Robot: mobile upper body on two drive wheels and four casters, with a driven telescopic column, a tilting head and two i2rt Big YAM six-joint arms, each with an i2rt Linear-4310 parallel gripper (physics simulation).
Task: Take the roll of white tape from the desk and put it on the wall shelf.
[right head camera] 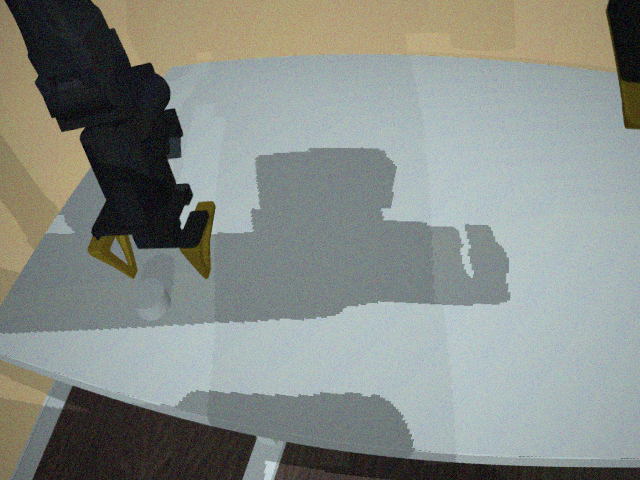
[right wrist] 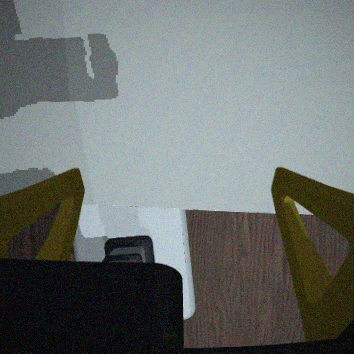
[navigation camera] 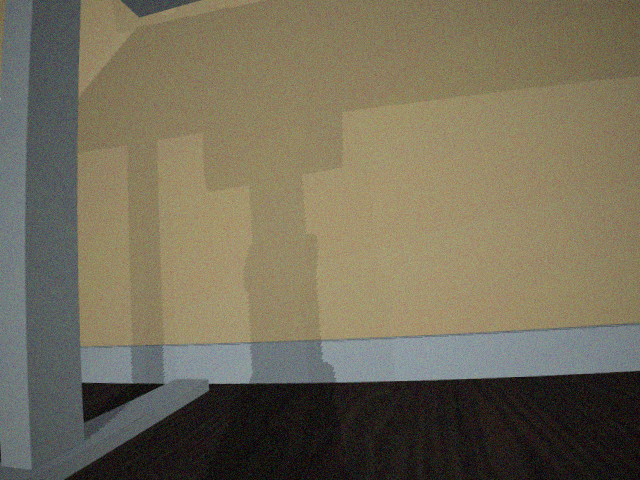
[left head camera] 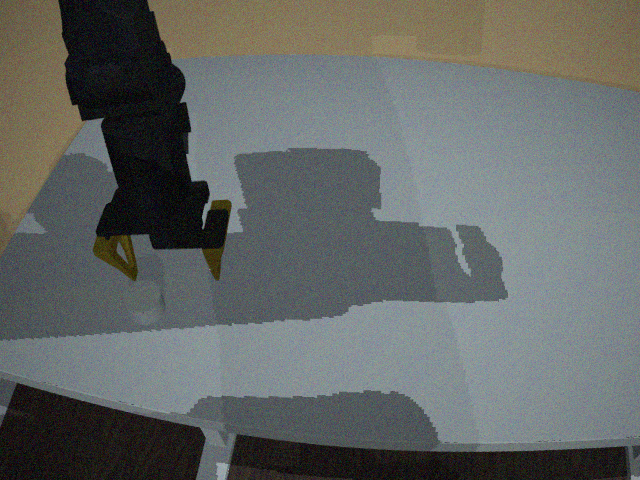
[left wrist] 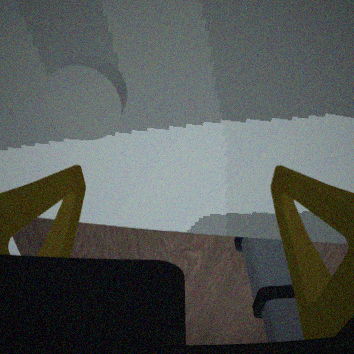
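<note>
The roll of white tape (left head camera: 145, 300) (right head camera: 153, 299) (left wrist: 82, 102) lies on the white desk (left head camera: 330, 361) (right head camera: 330, 356) (left wrist: 150, 185) (right wrist: 200, 125), mostly in shadow and hard to make out against the top. My left gripper (left head camera: 176, 280) (right head camera: 172, 277) (left wrist: 177, 175) is open and empty above the desk; in the head views the roll shows just below its left fingertip, and in the left wrist view beyond the left finger. My right gripper (right wrist: 177, 178) is open and empty over the desk's near edge; part of one finger shows at the right head view's edge. The wall shelf cannot be made out.
A tan wall (left head camera: 310, 25) (right head camera: 320, 25) (navigation camera: 465, 206) stands behind the desk. The desk's grey leg (navigation camera: 54, 206) and foot bar (navigation camera: 149, 413) stand at the left of the navigation view. Dark shadows of the robot lie across the desk.
</note>
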